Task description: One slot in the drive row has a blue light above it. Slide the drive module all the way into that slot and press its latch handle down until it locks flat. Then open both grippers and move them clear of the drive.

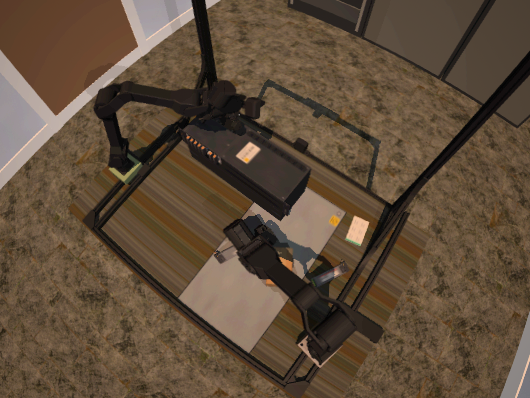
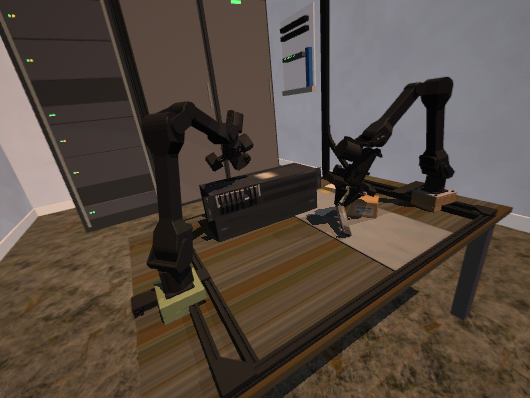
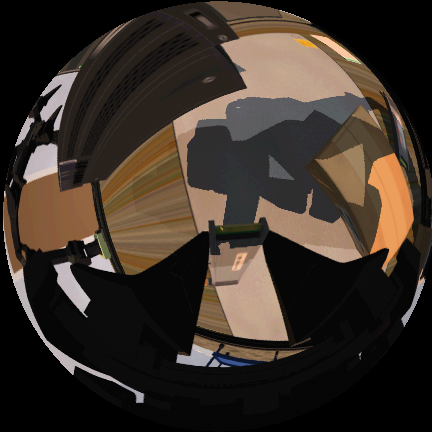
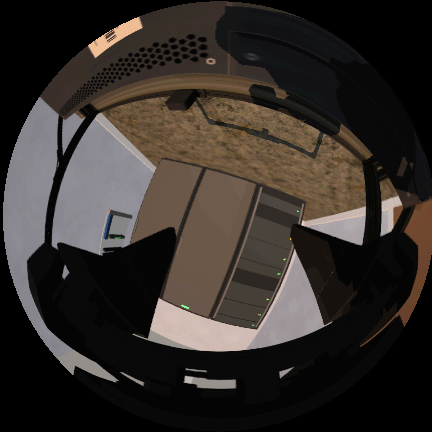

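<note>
The drive module is a slim grey bar with a green connector end and a pale label. My left gripper is shut on it, near the green end. The module slants downward over the grey mat, in front of the black chassis. Its latch handle is too small to make out. The drive row is at the chassis's left end. I cannot make out a blue light there. My right gripper is open and empty, above the back of the chassis near the drive row end.
A cardboard box stands on the mat beside the left gripper. A second slim module and a white card lie right of the mat. Dark rails edge the table.
</note>
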